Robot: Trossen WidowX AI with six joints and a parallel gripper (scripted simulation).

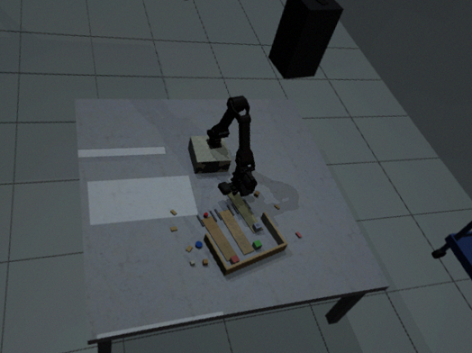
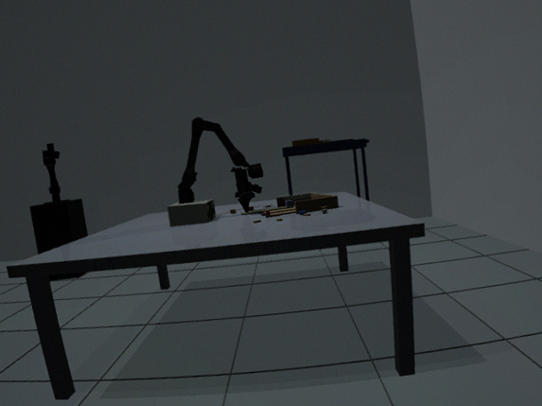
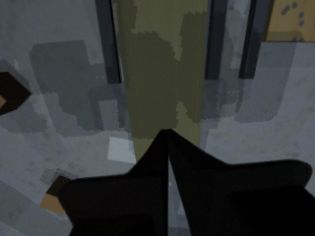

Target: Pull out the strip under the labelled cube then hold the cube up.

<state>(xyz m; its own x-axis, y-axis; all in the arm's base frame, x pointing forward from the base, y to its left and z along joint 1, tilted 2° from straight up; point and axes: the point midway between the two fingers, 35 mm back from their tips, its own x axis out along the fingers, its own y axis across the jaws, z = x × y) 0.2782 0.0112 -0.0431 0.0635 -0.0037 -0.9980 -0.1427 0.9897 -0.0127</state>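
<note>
Now: the strip 100 mm ahead of my gripper tip and 10 mm to the left of it. Also, from my gripper tip: cube: 210 mm ahead, 20 mm to the left, 20 mm above; then blue disc: 220 mm ahead, 270 mm to the right; then red ball: 80 mm ahead, 180 mm to the right, 10 mm above.
</note>
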